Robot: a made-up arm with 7 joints. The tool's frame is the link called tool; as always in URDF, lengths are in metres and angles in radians.
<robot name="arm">
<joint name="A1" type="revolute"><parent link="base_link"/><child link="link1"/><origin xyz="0 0 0" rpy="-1.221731 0 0"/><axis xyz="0 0 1"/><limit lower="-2.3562" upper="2.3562" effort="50" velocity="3.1"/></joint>
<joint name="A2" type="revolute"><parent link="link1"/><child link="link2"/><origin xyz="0 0 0" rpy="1.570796 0 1.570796"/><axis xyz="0 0 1"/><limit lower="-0.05" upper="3.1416" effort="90" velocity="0.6"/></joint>
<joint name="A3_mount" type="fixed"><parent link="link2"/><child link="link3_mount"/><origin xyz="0 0 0"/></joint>
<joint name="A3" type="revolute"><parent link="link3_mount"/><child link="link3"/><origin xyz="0 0 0" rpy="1.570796 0 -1.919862"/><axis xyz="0 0 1"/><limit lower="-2.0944" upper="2.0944" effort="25" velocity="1.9"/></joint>
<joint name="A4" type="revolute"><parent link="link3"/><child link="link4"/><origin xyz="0 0.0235 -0.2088" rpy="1.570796 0 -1.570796"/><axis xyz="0 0 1"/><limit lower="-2.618" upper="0.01" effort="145" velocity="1"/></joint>
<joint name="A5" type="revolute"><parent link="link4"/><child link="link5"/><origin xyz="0.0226 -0.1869 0" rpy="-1.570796 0 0"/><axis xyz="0 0 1"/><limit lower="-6.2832" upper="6.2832" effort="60" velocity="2.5"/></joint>
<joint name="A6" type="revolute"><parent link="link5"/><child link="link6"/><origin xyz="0 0 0" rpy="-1.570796 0 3.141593"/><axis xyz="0 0 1"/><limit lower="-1.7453" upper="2.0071" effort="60" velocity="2.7"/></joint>
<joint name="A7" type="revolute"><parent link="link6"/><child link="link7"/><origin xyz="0 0 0" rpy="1.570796 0 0"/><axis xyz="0 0 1"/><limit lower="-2.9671" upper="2.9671" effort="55" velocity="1.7"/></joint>
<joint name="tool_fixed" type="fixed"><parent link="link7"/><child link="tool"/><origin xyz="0 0 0"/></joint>
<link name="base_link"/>
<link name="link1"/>
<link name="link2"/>
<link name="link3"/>
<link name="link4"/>
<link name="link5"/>
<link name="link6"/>
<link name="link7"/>
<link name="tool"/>
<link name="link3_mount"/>
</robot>
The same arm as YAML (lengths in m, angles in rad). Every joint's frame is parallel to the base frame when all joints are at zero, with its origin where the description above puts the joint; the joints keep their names.
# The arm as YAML. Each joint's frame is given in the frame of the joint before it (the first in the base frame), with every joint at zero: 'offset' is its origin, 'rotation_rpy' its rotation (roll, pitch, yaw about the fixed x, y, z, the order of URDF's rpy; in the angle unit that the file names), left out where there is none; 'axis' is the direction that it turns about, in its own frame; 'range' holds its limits. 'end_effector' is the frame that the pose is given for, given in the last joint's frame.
length_unit: m
angle_unit: rad
chain:
  - id: A1
    offset: [0.0, 0.0, 0.0]
    axis: [0.0, 0.9397, 0.342]
    range: [-2.3562, 2.3562]
  - id: A2
    offset: [0.0, 0.0, 0.0]
    axis: [1.0, 0.0, 0.0]
    range: [-0.05, 3.1416]
  - id: A3
    offset: [0.0, 0.0, 0.0]
    axis: [0.0, 0.0, 1.0]
    range: [-2.0944, 2.0944]
  - id: A4
    offset: [0.0235, 0.0, -0.2088]
    axis: [0.0, 1.0, 0.0]
    range: [-2.618, 0.01]
  - id: A5
    offset: [-0.0226, 0.0, -0.1869]
    axis: [0.0, 0.0, 1.0]
    range: [-6.2832, 6.2832]
  - id: A6
    offset: [0.0, 0.0, 0.0]
    axis: [0.0, 1.0, 0.0]
    range: [-1.7453, 2.0071]
  - id: A7
    offset: [0.0, 0.0, 0.0]
    axis: [0.0, 0.0, 1.0]
    range: [-2.9671, 2.9671]
end_effector:
  offset: [0.0, 0.0, 0.0]
  rotation_rpy: [0.0, 0.0, 0.0]

